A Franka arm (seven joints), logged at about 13 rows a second.
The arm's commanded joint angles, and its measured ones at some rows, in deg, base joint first. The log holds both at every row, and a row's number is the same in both.
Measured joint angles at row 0:
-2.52 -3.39 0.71 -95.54 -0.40 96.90 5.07
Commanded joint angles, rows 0 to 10:
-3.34 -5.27 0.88 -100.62 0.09 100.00 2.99
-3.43 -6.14 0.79 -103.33 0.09 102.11 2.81
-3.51 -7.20 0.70 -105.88 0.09 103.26 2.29
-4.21 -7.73 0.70 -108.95 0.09 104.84 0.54
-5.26 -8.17 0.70 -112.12 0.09 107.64 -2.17
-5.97 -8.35 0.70 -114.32 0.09 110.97 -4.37
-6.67 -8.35 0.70 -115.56 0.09 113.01 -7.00
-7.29 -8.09 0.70 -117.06 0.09 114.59 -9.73
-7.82 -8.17 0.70 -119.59 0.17 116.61 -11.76
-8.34 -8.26 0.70 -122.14 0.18 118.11 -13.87
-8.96 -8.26 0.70 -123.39 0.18 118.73 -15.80
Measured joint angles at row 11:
-7.47 -6.01 0.31 -118.36 -0.41 115.98 -11.67
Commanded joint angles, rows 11 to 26:
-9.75 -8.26 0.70 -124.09 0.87 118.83 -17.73
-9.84 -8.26 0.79 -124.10 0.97 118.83 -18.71
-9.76 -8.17 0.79 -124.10 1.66 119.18 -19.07
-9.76 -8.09 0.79 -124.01 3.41 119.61 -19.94
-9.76 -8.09 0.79 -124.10 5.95 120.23 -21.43
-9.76 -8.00 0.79 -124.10 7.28 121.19 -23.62
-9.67 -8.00 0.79 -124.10 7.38 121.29 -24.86
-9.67 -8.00 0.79 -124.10 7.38 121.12 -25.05
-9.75 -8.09 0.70 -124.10 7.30 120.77 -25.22
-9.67 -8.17 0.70 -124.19 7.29 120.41 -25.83
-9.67 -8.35 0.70 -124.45 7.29 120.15 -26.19
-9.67 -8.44 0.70 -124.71 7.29 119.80 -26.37
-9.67 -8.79 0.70 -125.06 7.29 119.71 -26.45
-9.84 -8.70 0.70 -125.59 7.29 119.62 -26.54
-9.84 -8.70 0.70 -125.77 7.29 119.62 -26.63
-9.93 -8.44 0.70 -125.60 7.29 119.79 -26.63
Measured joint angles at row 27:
-8.86 -6.90 0.32 -123.86 5.70 119.62 -24.26
